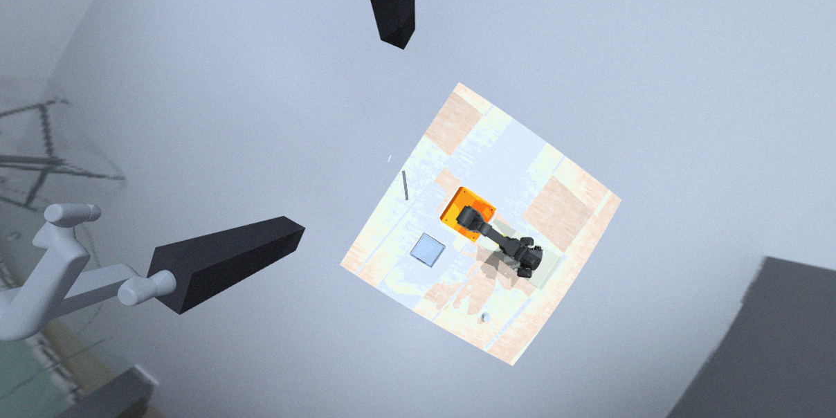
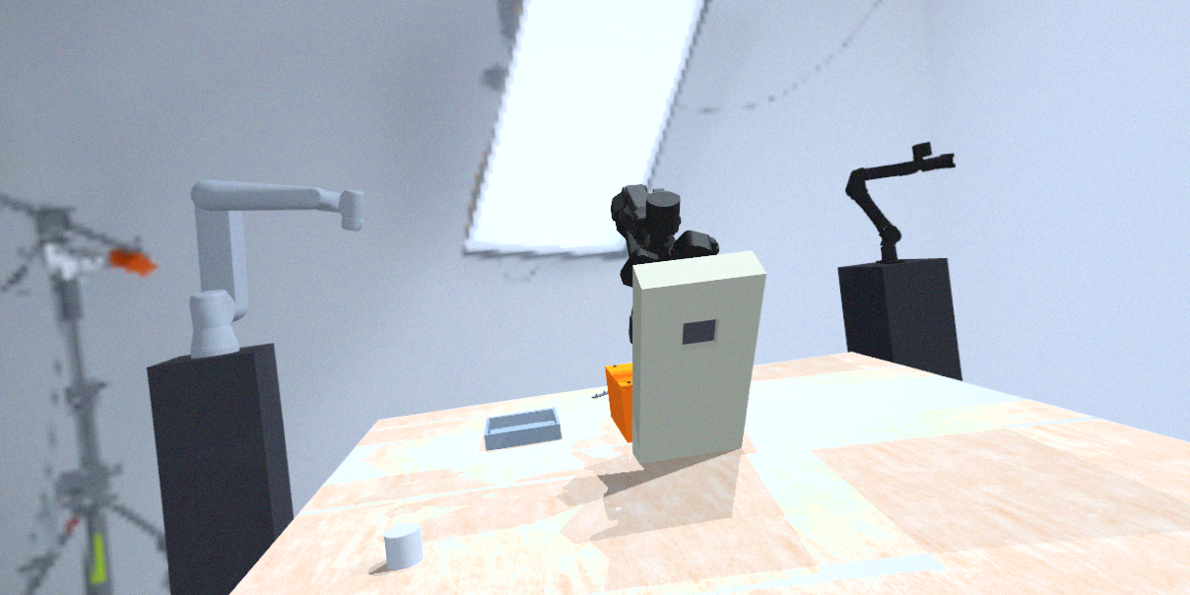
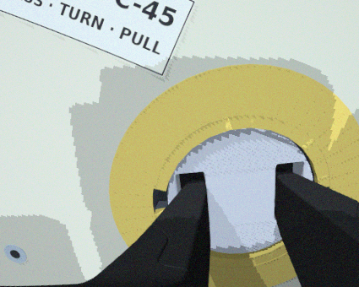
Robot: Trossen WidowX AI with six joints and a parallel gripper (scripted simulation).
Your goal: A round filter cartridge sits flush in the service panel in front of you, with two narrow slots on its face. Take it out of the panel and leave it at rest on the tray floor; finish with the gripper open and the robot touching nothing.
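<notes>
Right now the pale green service panel is 40 mm behind my gripper tip and 80 mm below it. Round my gripper tip: grey filter cartridge 10 mm ahead, 10 mm below; then blue-grey tray 450 mm behind, 230 mm to the right, 240 mm below.
</notes>
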